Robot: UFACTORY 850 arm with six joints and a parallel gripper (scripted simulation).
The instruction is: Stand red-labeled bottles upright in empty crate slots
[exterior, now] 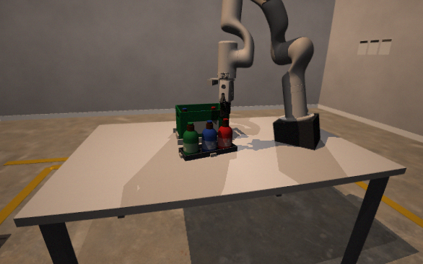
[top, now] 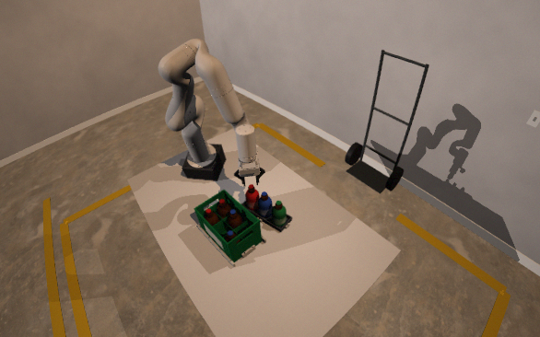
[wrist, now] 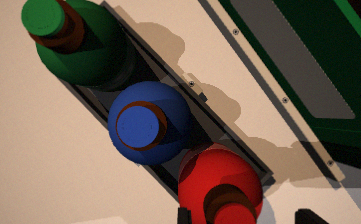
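My gripper is now 11 cm above the red-labeled bottle. From my hand the other things lie so: green-labeled bottle 18 cm ahead, 2 cm to the left, 11 cm below; then blue-labeled bottle 8 cm ahead, 2 cm to the left, 11 cm below; then black tray 9 cm ahead, 1 cm to the left, 18 cm below.
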